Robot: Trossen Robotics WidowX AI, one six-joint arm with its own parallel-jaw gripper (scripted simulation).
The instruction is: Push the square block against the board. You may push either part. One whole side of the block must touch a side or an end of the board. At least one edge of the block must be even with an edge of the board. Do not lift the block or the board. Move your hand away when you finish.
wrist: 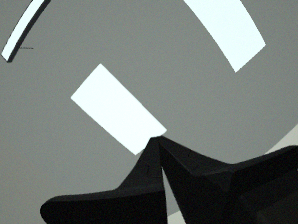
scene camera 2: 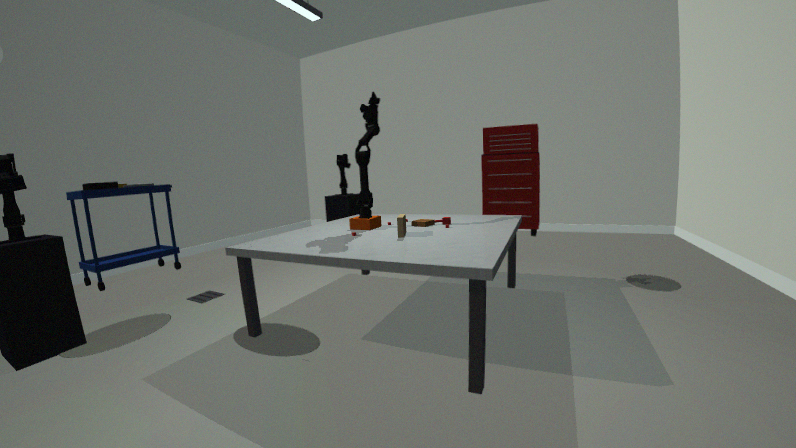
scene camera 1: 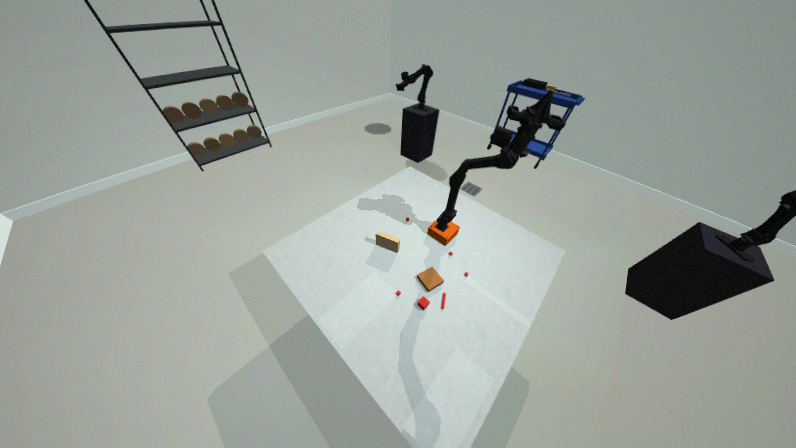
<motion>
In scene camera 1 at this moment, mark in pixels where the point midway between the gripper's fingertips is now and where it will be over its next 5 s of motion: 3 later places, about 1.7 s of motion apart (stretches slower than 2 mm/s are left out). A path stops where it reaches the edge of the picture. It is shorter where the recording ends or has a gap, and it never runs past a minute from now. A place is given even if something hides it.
My gripper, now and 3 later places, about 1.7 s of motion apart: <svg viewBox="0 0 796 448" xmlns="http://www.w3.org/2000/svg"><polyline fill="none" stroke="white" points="552,90 494,234 382,240 389,235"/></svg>
</motion>
